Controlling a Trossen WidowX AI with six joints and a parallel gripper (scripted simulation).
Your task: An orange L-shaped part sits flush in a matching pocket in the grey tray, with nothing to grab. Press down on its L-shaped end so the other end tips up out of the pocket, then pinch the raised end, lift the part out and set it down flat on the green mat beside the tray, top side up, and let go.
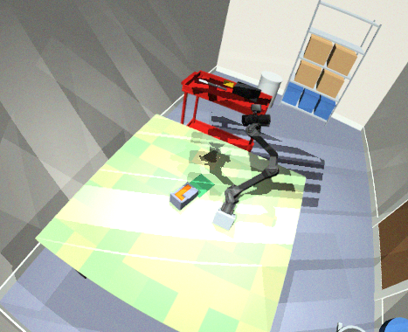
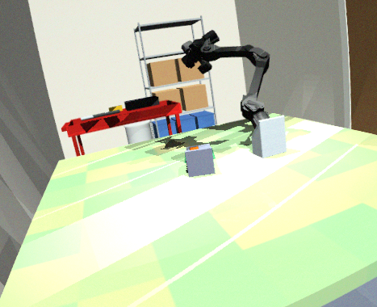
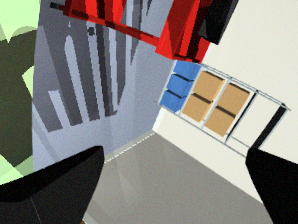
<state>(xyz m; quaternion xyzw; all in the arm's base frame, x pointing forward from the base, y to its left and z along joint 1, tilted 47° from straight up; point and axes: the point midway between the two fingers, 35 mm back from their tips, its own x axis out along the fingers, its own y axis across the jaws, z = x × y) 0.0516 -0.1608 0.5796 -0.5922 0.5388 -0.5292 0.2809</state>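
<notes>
My gripper tip is 22 cm short of the orange l-shaped part, 55 cm to the right of it and 31 cm above it. Also, from my gripper tip: green mat: 17 cm ahead, 39 cm to the left, 38 cm below.
</notes>
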